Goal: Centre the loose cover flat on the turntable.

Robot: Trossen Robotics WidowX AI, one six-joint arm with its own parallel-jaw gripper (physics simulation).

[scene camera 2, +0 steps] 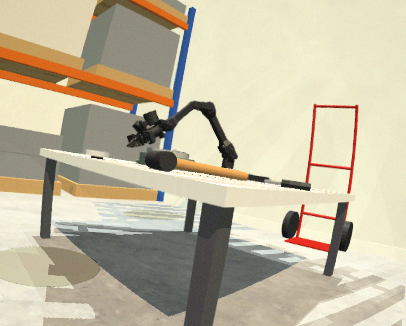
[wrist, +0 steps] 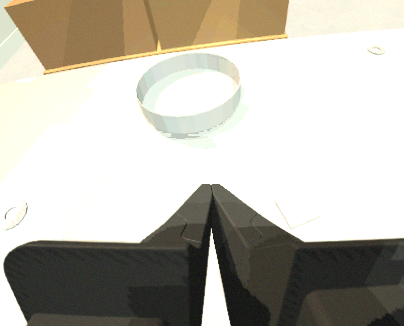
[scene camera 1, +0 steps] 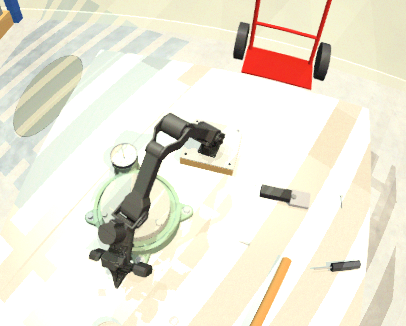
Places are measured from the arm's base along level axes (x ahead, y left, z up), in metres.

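Pixels of known places: gripper, fingertip midpoint: (scene camera 2: 127, 146) (wrist: 210, 193) (scene camera 1: 116, 288); arm's base, origin of the base link: (scene camera 1: 209, 148).
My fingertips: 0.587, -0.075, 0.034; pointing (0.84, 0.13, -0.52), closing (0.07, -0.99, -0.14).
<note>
Ahead of a thing's pixels: the offset from my fingertips to its top centre, as dx, dy, dz. "*": to the spot under its first point.
A green round housing {* -0.250, +0.078, -0.015} (scene camera 1: 172, 229) with bolt lugs carries a pale flat disc {* -0.259, -0.133, +0.013} (scene camera 1: 112, 199); the arm hides part of both. Part of the housing {* -0.126, -0.060, -0.050} (scene camera 2: 142, 159) also shows behind the mallet in scene camera 2. A shallow, clear-walled round piece {+0.153, +0.033, -0.043} (wrist: 186, 125) lies level on the table; its edge {* +0.111, +0.002, -0.065} (scene camera 1: 107, 322) shows at the bottom of scene camera 1. I cannot tell for certain which pieces are the loose cover and the turntable. My gripper (scene camera 1: 118, 284) (scene camera 2: 131, 143) (wrist: 210, 193) is shut and empty, above the table, between the housing and the clear-walled piece.
A dial gauge {* -0.415, -0.165, +0.028} (scene camera 1: 124, 155) adjoins the housing. My arm stands on a plate (scene camera 1: 207, 166). A mallet {-0.094, +0.431, -0.013} (scene camera 1: 270, 295) (scene camera 2: 161, 160), a scraper {-0.521, +0.385, -0.045} (scene camera 1: 276, 193) and a screwdriver {-0.323, +0.636, -0.046} (scene camera 1: 346, 265) lie on the table. Two small rings {+0.245, -0.199, -0.072} (wrist: 376, 50) {+0.018, +0.187, -0.072} (wrist: 15, 215) lie near the clear-walled piece.
</note>
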